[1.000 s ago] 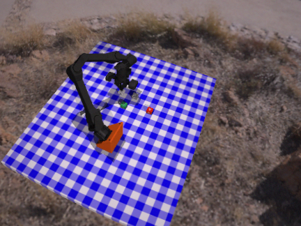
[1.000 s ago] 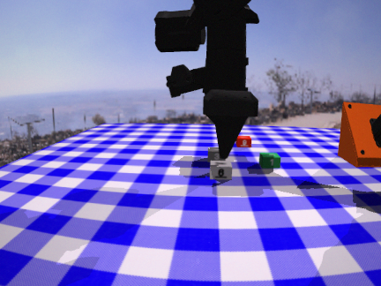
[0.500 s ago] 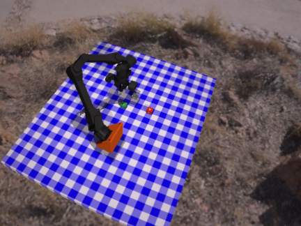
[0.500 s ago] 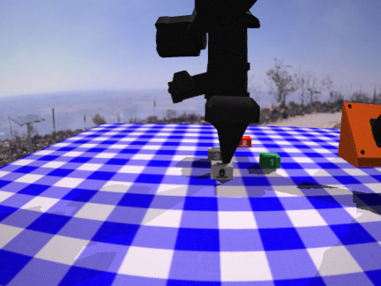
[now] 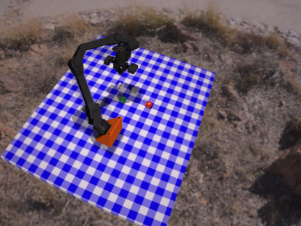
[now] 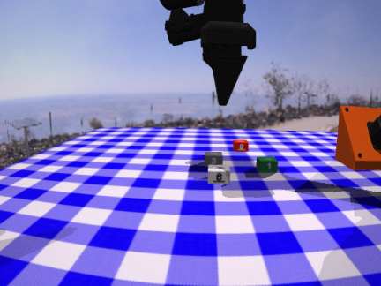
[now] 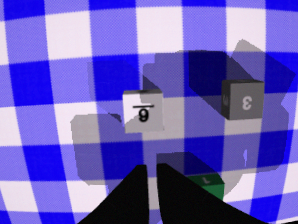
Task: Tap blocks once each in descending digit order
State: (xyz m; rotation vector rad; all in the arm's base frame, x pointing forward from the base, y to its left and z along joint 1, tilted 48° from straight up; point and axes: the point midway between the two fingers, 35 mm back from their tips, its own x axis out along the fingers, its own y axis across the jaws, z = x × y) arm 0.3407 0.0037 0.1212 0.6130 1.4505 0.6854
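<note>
My gripper tip is 1 cm short of the grey block marked 3, 9 cm to the left of it and 10 cm above it. Round my gripper tip: red block: 5 cm behind, 21 cm to the right, 10 cm below; then white block marked 6: 10 cm below; then green block marked 1: 8 cm behind, 6 cm to the right, 10 cm below.
</note>
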